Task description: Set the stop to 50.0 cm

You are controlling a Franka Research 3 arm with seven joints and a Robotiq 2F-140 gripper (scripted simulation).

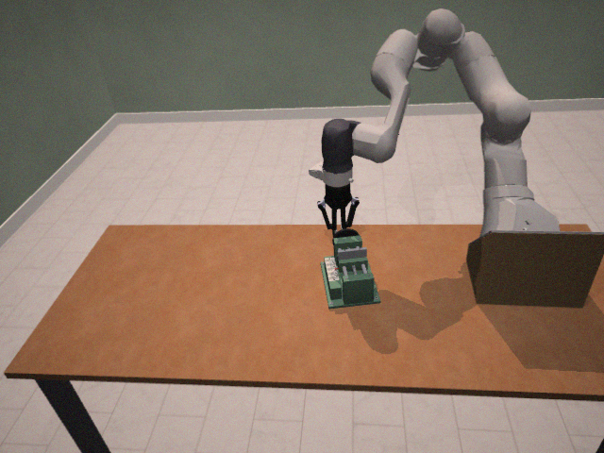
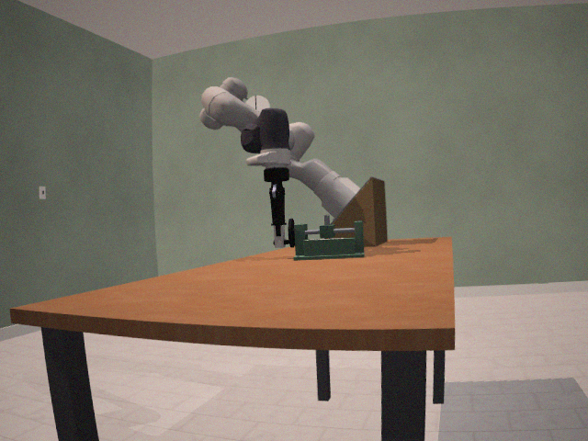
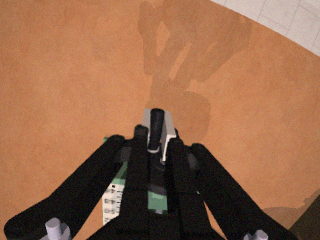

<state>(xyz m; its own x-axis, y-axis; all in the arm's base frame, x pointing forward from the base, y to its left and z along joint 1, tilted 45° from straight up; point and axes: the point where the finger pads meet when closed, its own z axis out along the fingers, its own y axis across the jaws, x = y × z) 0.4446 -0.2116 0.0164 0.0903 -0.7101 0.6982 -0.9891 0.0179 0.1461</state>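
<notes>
My gripper is now 1 cm past the black handwheel, 2 cm to the right of it and 1 cm above it. Also, from my hand: sliding stop block 2 cm behind, 14 cm to the left, 2 cm above.
</notes>
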